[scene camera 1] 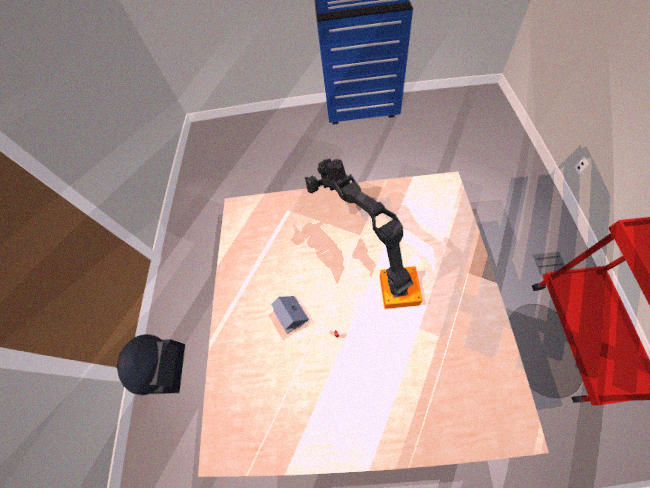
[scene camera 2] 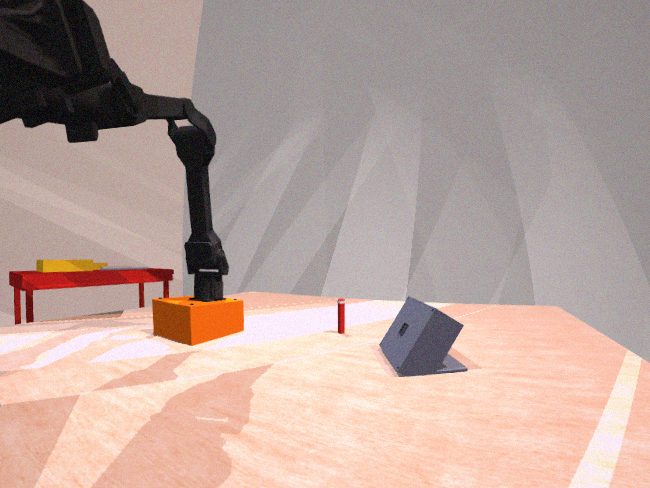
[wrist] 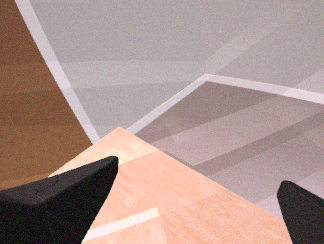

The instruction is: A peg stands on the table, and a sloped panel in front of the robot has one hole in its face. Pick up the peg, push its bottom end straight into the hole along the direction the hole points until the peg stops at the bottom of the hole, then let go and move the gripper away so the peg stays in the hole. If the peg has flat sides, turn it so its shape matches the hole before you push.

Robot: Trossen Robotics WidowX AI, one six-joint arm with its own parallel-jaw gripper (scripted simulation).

Labels:
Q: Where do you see a grey sloped panel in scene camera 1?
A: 282, 307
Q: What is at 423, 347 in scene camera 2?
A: A grey sloped panel.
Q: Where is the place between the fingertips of my gripper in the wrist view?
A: At 199, 177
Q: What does my gripper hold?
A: Nothing.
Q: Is my gripper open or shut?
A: Open.

